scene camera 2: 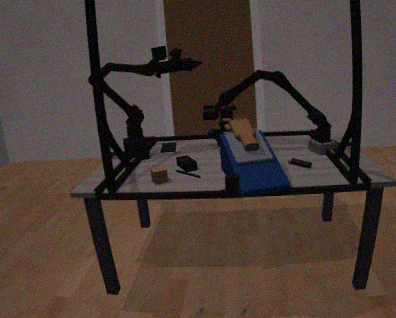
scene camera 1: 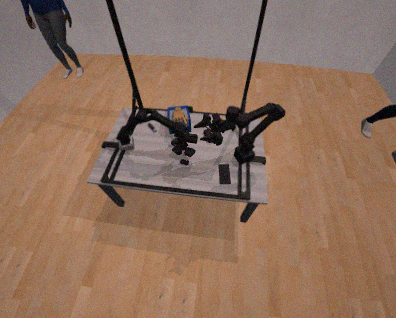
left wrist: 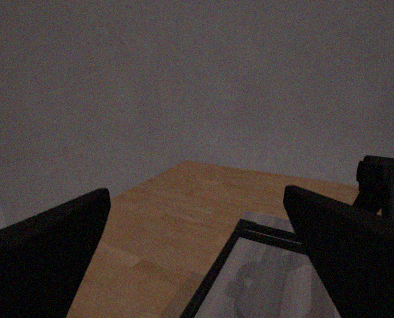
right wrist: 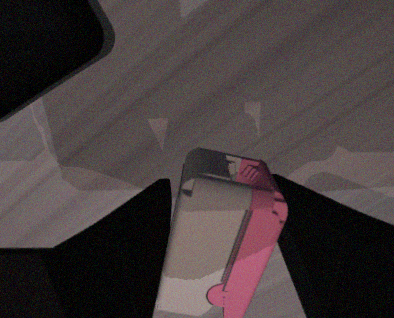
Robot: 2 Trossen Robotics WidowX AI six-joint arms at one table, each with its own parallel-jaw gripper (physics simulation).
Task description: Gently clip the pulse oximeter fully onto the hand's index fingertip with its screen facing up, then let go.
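Frame: origin at the left arm's base, x left, y up, z ahead, level; centimetres.
Seen in the pictures: left gripper, fingertip midpoint: (scene camera 2: 198, 62) (scene camera 1: 196, 133) (left wrist: 198, 196); right gripper, fingertip midpoint: (scene camera 1: 184, 154) (right wrist: 217, 187); left arm's base, origin of the base link: (scene camera 2: 135, 138) (scene camera 1: 245, 150); right arm's base, origin of the base link: (scene camera 2: 323, 140) (scene camera 1: 125, 141).
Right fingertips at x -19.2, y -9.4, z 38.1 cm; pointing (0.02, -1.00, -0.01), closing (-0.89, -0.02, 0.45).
Offsets run from my right fingertips to a thing's top centre. "spot": to the spot under its first point.
The pulse oximeter {dy +3.1, dx -0.4, dz -1.2 cm} (right wrist: 210, 230), white with a pink side, lies between the fingers of my right gripper (right wrist: 217, 187) (scene camera 1: 183, 150), which is shut on it low over the table. Its screen cannot be made out; in the scene views the oximeter is hidden. The tan hand (scene camera 1: 180, 119) (scene camera 2: 243, 131) rests on a grey pad {spot: dy +8.5, dx -38.5, dz -2.6 cm} (scene camera 2: 270, 156) on a blue sloped stand (scene camera 2: 260, 177), apart from the right gripper; its fingertips are too small to tell apart. My left gripper (left wrist: 198, 196) (scene camera 2: 200, 63) is open and empty, high above the table.
A dark block {dy +3.2, dx +8.0, dz +2.2 cm} (right wrist: 50, 50) (scene camera 1: 184, 161) lies near the right gripper. A dark flat pad {dy +0.7, dx +26.0, dz -20.0 cm} (scene camera 1: 224, 174) (scene camera 2: 168, 147), a wooden cube {dy +4.9, dx -17.4, dz -38.0 cm} (scene camera 2: 159, 175), a black box {dy +3.5, dx -7.9, dz -23.3 cm} (scene camera 2: 187, 163), a thin pen {dy +0.9, dx -15.9, dz -26.4 cm} (scene camera 2: 188, 173) and a dark cylinder {dy +2.7, dx -33.7, dz +15.3 cm} (scene camera 2: 301, 163) (scene camera 1: 152, 127) lie on the table.
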